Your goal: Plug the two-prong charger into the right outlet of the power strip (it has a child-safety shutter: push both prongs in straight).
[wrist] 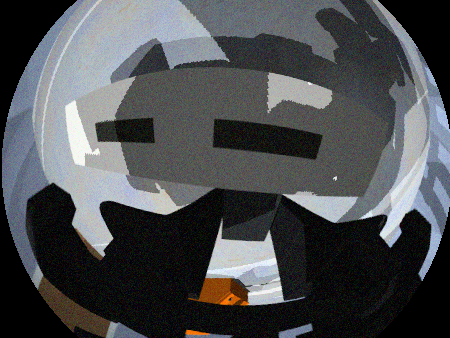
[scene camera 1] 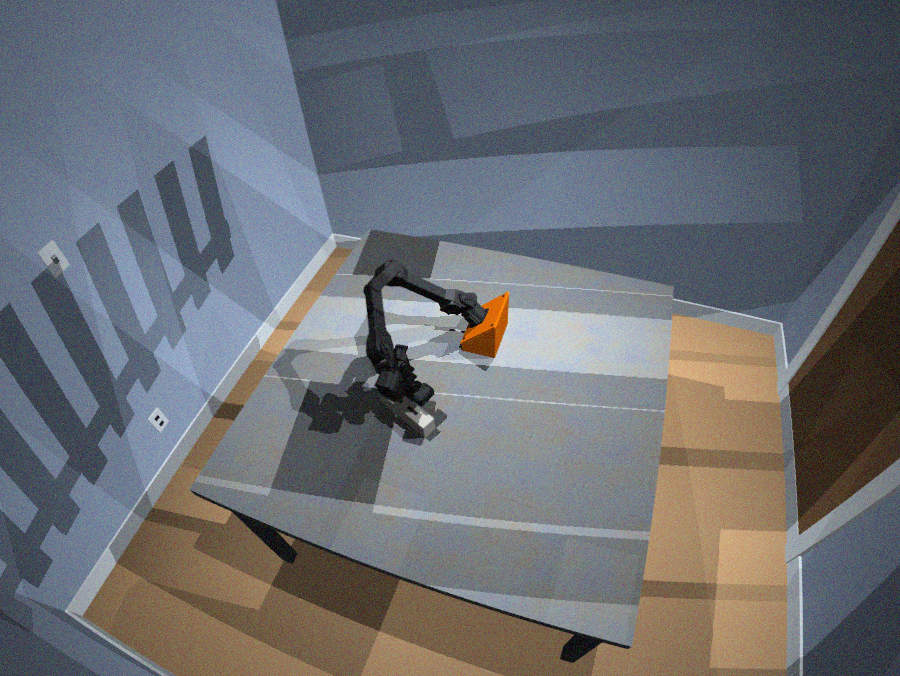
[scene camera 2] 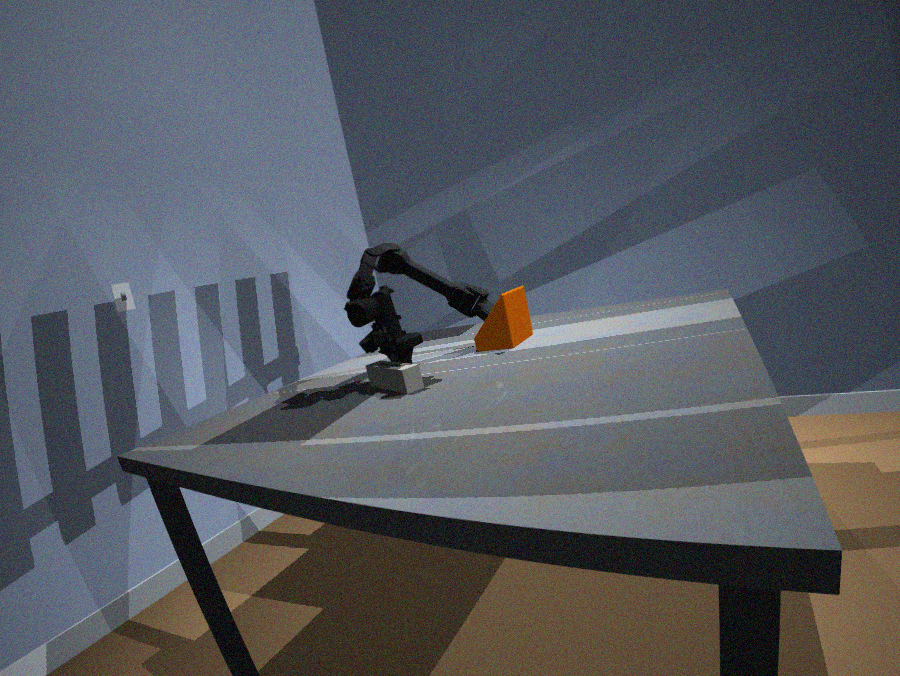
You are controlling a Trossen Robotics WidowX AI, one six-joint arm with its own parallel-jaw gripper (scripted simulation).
my gripper: wrist 245,191; scene camera 1; scene camera 2
same spot on my gripper: (scene camera 1: pixel 420 393) = (scene camera 2: pixel 404 336)
